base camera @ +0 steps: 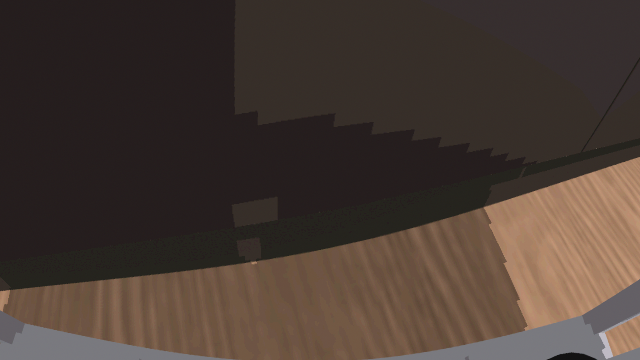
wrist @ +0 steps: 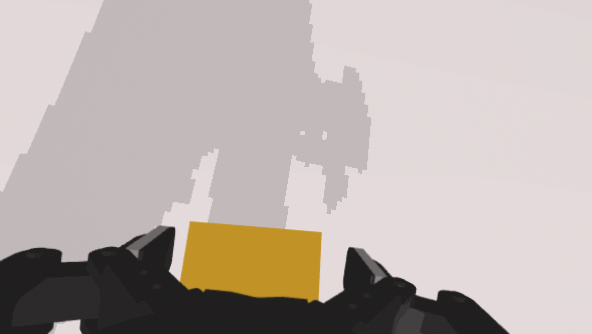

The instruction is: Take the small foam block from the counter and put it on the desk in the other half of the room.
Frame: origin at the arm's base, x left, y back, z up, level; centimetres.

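Where they show: gripper, fingertip midpoint: (wrist: 261, 256).
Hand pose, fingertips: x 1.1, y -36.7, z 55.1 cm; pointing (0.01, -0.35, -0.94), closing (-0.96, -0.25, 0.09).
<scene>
Each offset is from my fingertips to the top centre of the thing. "spot": to the spot under its first point. Level surfaces: height alone.
The small foam block @(dx +0.1, dy +2.0, dz +5.3 cm) (wrist: 252, 260) is yellow and shows in the wrist view at the bottom centre, on the pale counter top @(dz -3.8 cm) (wrist: 475, 125). Its lower part is hidden behind the gripper's body. My gripper (wrist: 261, 256) is open, with one fingertip on each side of the block. Both fingertips look apart from it, with a narrow gap on the left and a somewhat wider one on the right. The desk does not show in either view.
In the base view a dark cabinet front @(spot: dx -3.9, dy +12.4, dz -75.7 cm) (base camera: 350, 165) stands close ahead across the whole width. A strip of wooden floor @(dz -94.8 cm) (base camera: 325, 300) lies between it and the grey edge of my base (base camera: 150, 347). The arm's shadow falls on the counter top.
</scene>
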